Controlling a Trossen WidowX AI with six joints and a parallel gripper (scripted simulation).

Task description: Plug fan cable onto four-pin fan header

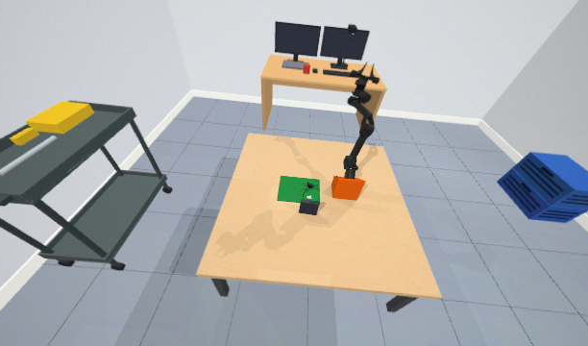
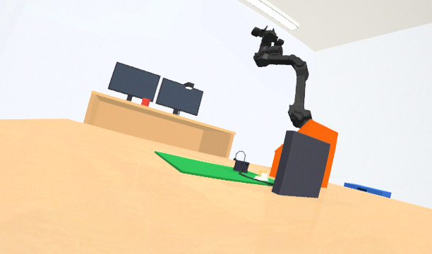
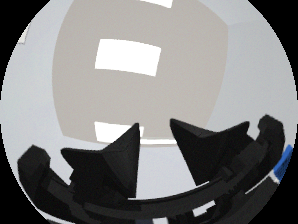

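Right now the black plug is 230 mm ahead of my gripper tip, 400 mm to the left of it and 770 mm below it. From my gripper tip the other things lie so: green board: 310 mm ahead, 440 mm to the left, 800 mm below; then black fan: 220 mm ahead, 630 mm to the left, 730 mm below; then white four-pin header: 230 mm ahead, 510 mm to the left, 790 mm below.
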